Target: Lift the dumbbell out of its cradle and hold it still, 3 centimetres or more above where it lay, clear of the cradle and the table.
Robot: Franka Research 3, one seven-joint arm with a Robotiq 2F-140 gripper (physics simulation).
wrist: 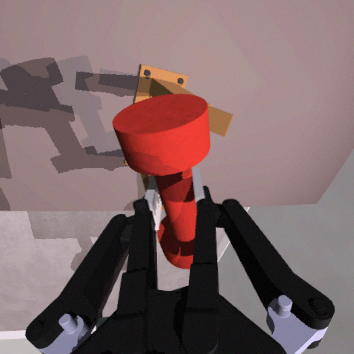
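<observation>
The red dumbbell (pixel 167 135) is in the middle of the wrist view, one round head towards the top and the other lower down between the fingers. My gripper (pixel 176 181) is shut on its handle, a fingertip on each side. The dumbbell looks raised above the orange-brown cradle (pixel 220 121), which shows behind and above the near head; its base plate has dark screw holes. The head hides much of the cradle. The exact height of the dumbbell over it cannot be told from this view.
The pinkish table top (pixel 270 60) spreads behind the cradle, with its edge running across below the middle of the view. Dark shadows of the arm and gripper fall on the table at the left. A grey floor (pixel 300 240) shows beyond the edge at the right.
</observation>
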